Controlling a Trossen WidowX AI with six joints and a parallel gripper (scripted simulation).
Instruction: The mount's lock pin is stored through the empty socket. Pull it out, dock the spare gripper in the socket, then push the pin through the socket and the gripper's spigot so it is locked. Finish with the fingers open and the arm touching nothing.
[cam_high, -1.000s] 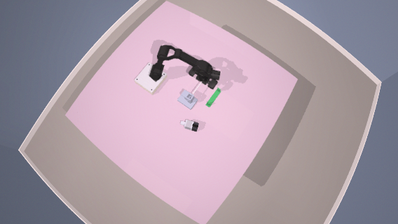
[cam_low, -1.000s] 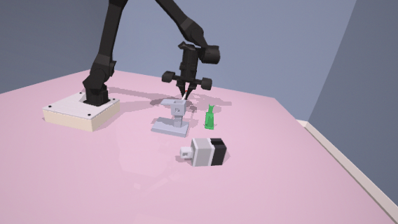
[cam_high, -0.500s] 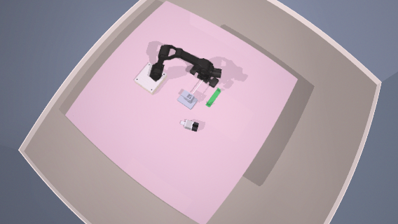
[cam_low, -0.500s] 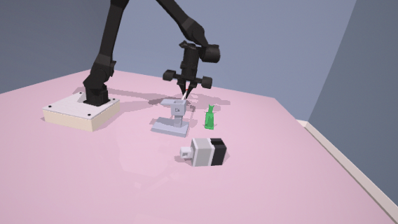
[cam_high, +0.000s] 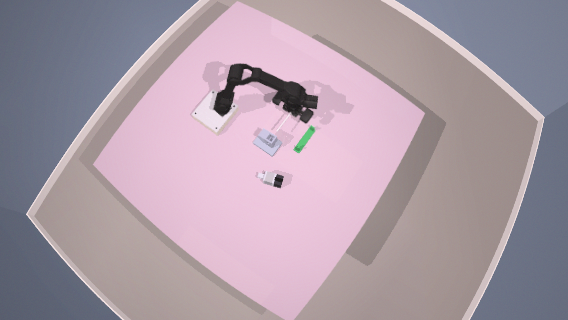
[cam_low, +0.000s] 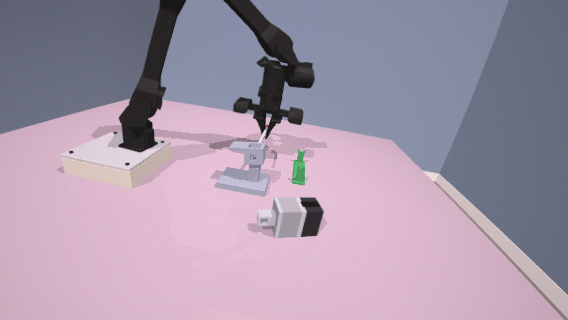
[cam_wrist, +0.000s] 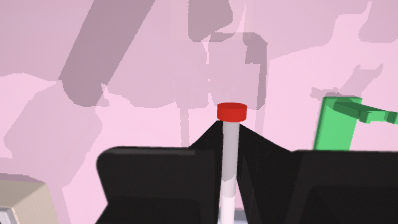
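Right now the green see-through block is 120 mm ahead of my gripper tip, 40 mm to the right of it and 40 mm below it. The rest, counted from my gripper tip: mount socket 170 mm to the right, 10 mm below, 10 mm ahead; then spare gripper 290 mm to the right, 130 mm ahead, 30 mm below.
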